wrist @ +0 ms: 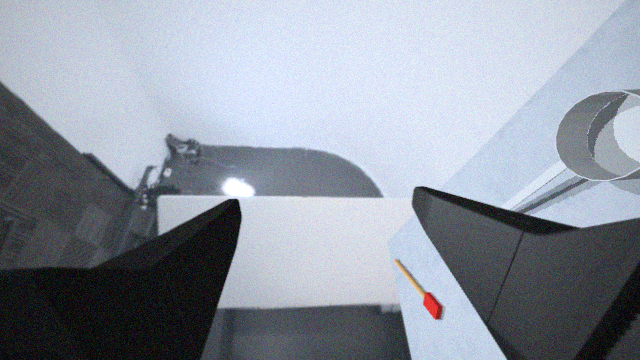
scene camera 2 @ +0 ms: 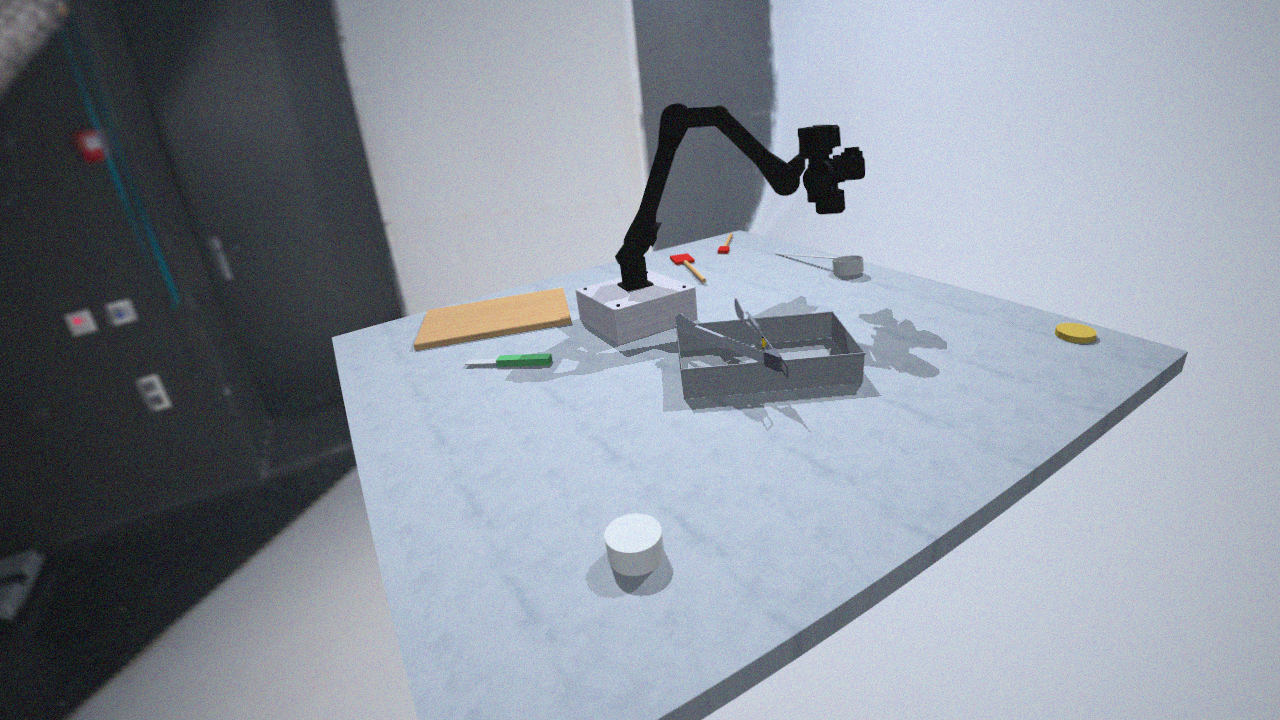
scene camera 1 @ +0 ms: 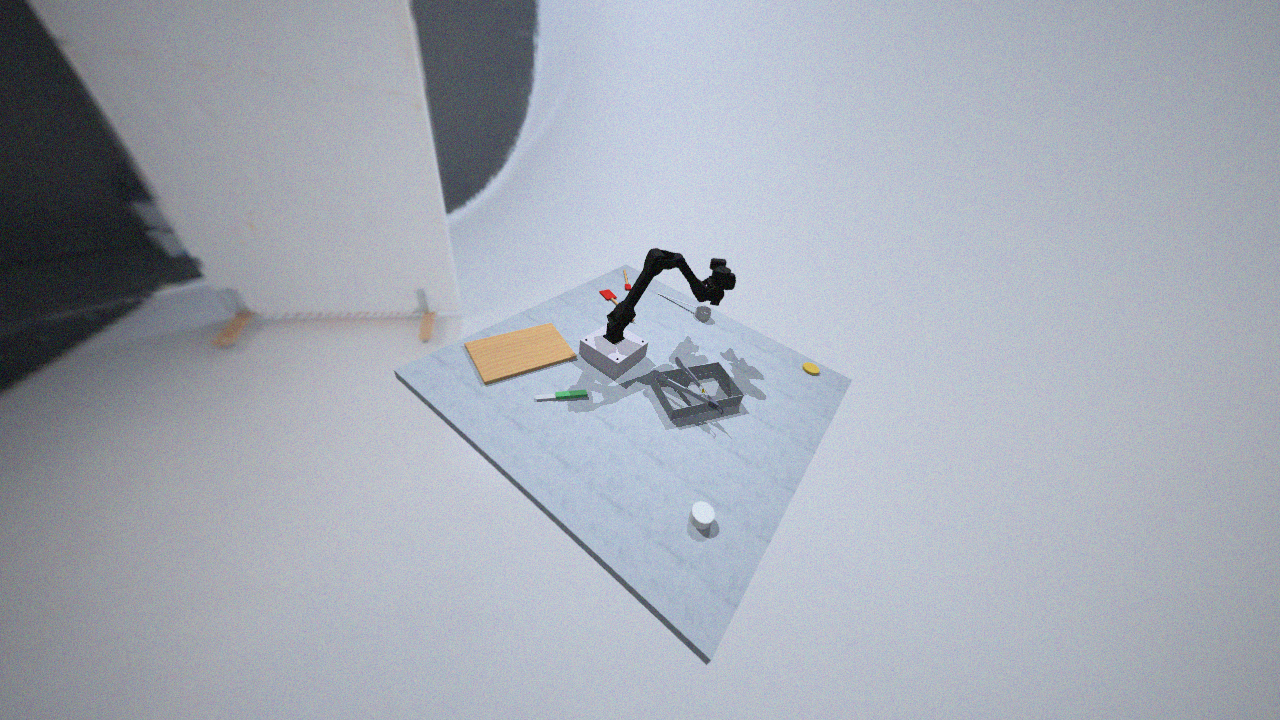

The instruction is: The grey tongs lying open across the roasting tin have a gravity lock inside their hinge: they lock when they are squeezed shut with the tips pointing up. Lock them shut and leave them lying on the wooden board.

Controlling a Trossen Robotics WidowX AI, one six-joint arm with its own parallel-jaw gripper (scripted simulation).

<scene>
same spot on grey roasting tin: (scene camera 2: 819, 351) = (scene camera 1: 713, 382)
same spot on wooden board: (scene camera 1: 496, 358) = (scene camera 2: 451, 323)
</scene>
